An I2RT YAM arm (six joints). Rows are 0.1 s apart.
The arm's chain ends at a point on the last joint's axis. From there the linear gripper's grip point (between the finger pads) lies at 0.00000 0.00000 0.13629 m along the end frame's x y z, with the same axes.
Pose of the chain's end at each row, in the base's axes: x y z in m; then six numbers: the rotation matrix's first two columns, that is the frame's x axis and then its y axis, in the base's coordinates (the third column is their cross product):
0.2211 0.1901 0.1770 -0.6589 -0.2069 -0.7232 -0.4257 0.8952 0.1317
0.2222 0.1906 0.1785 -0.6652 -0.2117 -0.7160 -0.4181 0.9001 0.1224
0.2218 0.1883 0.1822 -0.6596 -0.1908 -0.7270 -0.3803 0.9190 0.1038
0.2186 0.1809 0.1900 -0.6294 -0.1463 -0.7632 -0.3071 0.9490 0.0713
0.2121 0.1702 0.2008 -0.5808 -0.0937 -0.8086 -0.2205 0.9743 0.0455
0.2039 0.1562 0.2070 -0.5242 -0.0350 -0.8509 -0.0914 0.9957 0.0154
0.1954 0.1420 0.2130 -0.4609 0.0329 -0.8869 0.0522 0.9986 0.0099
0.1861 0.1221 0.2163 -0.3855 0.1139 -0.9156 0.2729 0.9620 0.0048
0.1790 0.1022 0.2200 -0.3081 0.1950 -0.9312 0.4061 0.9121 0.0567
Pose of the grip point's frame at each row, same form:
0.3056 0.2439 0.0846 -0.6589 -0.2069 -0.7232 -0.4257 0.8952 0.1317
0.3065 0.2425 0.0848 -0.6652 -0.2117 -0.7160 -0.4181 0.9001 0.1224
0.3102 0.2353 0.0897 -0.6596 -0.1908 -0.7270 -0.3803 0.9190 0.1038
0.3159 0.2190 0.1025 -0.6294 -0.1463 -0.7632 -0.3071 0.9490 0.0713
0.3189 0.1981 0.1209 -0.5808 -0.0937 -0.8086 -0.2205 0.9743 0.0455
0.3193 0.1679 0.1354 -0.5242 -0.0350 -0.8509 -0.0914 0.9957 0.0154
0.3162 0.1363 0.1500 -0.4609 0.0329 -0.8869 0.0522 0.9986 0.0099
0.3062 0.0883 0.1615 -0.3855 0.1139 -0.9156 0.2729 0.9620 0.0048
0.2963 0.0530 0.1709 -0.3081 0.1950 -0.9312 0.4061 0.9121 0.0567

